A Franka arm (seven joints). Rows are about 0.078 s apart.
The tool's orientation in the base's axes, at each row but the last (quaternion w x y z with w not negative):
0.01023, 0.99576, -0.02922, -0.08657
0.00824, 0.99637, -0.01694, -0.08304
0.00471, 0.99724, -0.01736, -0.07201
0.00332, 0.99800, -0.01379, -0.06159
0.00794, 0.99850, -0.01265, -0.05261
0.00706, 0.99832, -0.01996, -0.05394
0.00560, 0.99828, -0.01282, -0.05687
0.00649, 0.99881, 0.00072, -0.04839
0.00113, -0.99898, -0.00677, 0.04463
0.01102, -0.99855, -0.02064, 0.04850
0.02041, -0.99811, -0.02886, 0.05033
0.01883, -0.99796, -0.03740, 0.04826
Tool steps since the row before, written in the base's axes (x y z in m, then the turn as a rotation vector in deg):
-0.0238, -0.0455, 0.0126, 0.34, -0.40, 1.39
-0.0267, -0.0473, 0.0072, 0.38, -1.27, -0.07
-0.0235, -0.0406, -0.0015, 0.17, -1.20, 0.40
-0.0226, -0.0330, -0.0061, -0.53, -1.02, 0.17
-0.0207, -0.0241, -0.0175, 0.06, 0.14, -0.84
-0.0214, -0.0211, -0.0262, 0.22, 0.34, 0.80
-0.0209, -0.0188, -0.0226, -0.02, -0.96, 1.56
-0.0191, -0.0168, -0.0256, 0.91, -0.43, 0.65
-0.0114, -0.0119, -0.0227, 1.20, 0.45, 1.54
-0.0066, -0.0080, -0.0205, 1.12, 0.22, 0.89
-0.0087, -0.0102, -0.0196, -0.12, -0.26, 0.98
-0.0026, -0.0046, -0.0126, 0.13, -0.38, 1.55
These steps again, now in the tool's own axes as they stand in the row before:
-0.0228, 0.0471, -0.0076, 0.12, 0.42, -1.42
-0.0258, 0.0483, -0.0020, 0.43, 1.26, 0.02
-0.0216, 0.0414, 0.0051, 0.15, 1.20, -0.41
-0.0207, 0.0335, 0.0090, -0.52, 1.04, -0.10
-0.0181, 0.0243, 0.0199, 0.14, -0.16, 0.83
-0.0176, 0.0215, 0.0286, 0.12, -0.34, -0.82
-0.0177, 0.0190, 0.0250, -0.17, 0.98, -1.54
-0.0165, 0.0164, 0.0275, 0.84, 0.44, -0.73
-0.0095, 0.0118, 0.0236, 1.06, -0.44, -1.64
-0.0049, 0.0082, 0.0209, 1.04, -0.20, -0.99
-0.0073, 0.0105, 0.0200, -0.23, 0.21, -0.97
-0.0017, 0.0049, 0.0126, -0.05, 0.32, -1.57

